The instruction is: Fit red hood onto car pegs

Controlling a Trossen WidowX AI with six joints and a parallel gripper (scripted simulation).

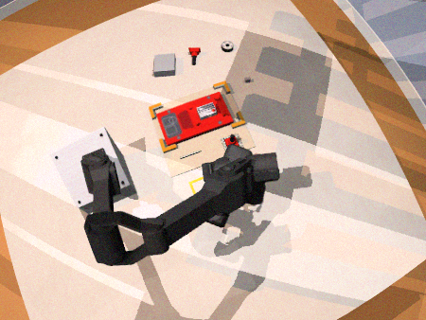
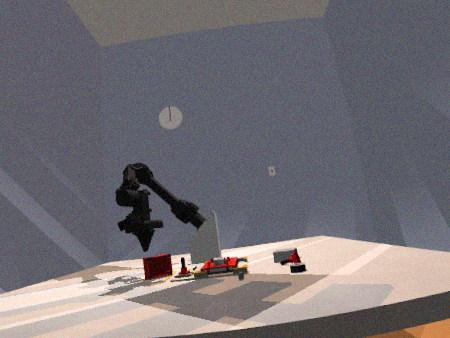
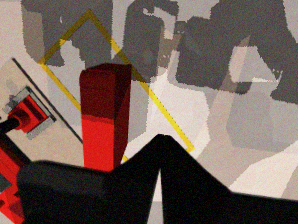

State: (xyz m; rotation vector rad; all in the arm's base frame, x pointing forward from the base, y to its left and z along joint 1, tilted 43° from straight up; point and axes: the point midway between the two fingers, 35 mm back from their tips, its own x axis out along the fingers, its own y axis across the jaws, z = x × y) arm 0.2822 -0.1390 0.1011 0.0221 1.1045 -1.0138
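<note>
Right now the red hood is 5 cm below my gripper tip, 4 cm to the left of it and 2 cm ahead of it. Round my gripper tip: grey engine block 26 cm to the left, 6 cm below, 5 cm ahead; dark wheel 48 cm to the left, 20 cm ahead, 8 cm below; orange-cornered jig 24 cm to the left, 8 cm below, 2 cm ahead.
</note>
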